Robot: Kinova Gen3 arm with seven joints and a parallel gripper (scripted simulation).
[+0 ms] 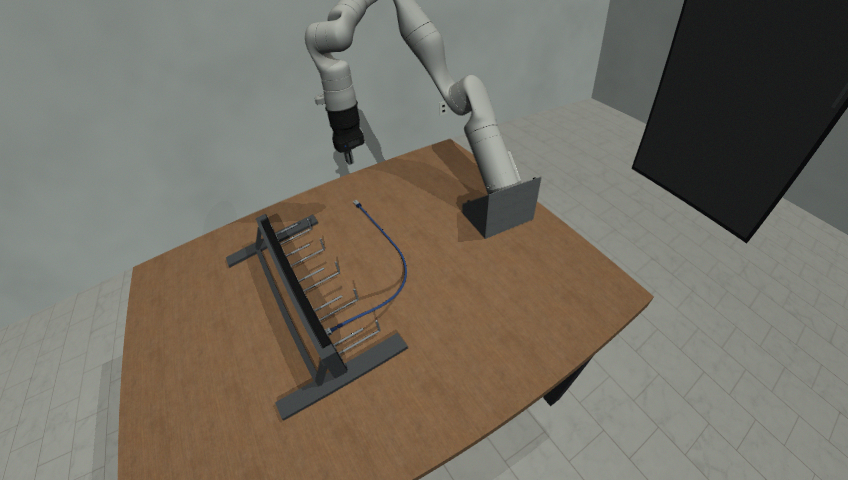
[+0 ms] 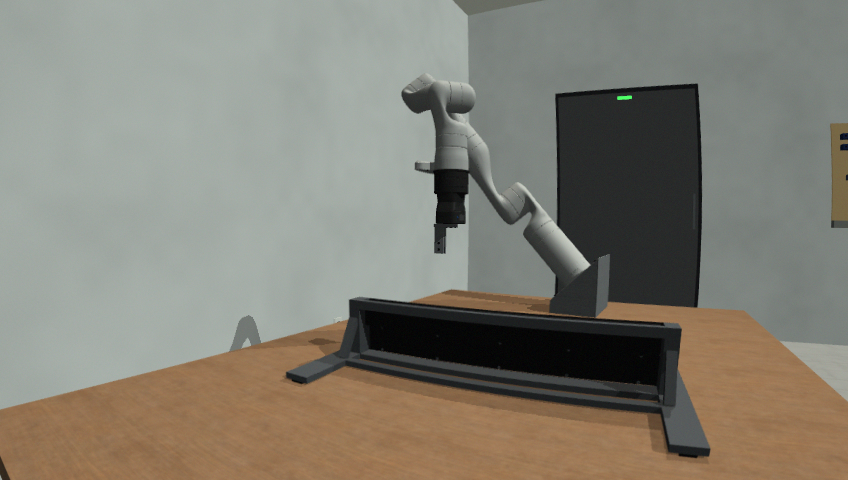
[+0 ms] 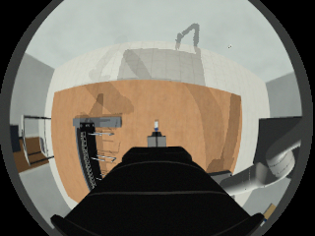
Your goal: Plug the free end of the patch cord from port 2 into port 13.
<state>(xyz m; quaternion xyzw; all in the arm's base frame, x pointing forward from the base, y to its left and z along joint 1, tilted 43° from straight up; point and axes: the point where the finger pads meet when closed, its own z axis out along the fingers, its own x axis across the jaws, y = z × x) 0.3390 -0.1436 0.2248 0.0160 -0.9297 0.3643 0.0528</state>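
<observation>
Now: the pale plug 17 cm below my hand and 2 cm to the right of it.
</observation>
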